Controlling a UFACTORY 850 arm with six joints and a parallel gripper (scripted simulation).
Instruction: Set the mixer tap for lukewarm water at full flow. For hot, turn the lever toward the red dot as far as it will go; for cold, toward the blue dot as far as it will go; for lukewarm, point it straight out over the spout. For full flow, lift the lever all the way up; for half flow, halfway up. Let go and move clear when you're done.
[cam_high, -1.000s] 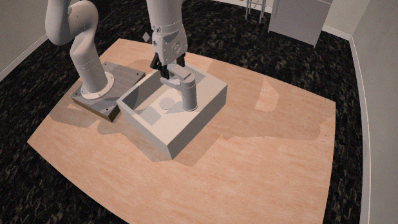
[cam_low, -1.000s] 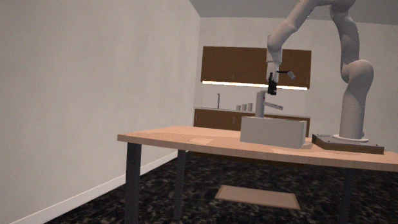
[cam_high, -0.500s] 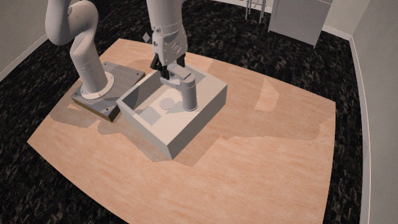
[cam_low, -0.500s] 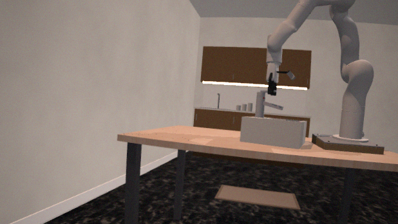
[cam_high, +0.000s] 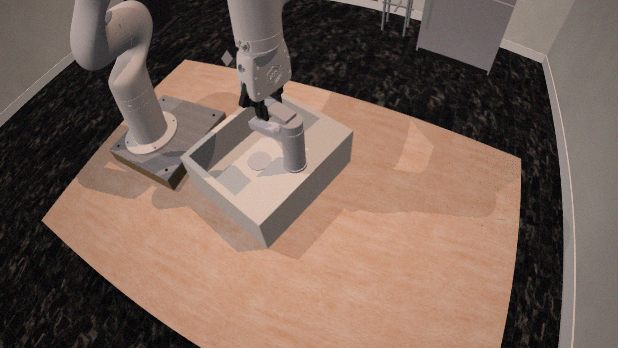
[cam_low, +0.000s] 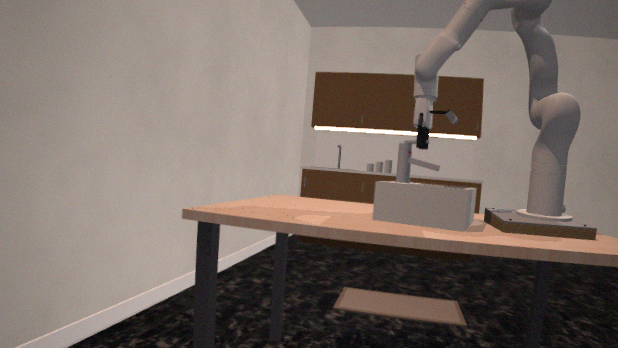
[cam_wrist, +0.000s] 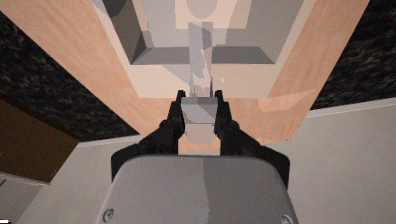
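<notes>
Right now my hand is 2 cm short of the flat lever and 1 cm to the left of it. Also, from my hand: grey mixer tap: 4 cm ahead, 2 cm to the right, 4 cm below; grey sink basin: 5 cm behind, 2 cm to the left, 23 cm below.
</notes>
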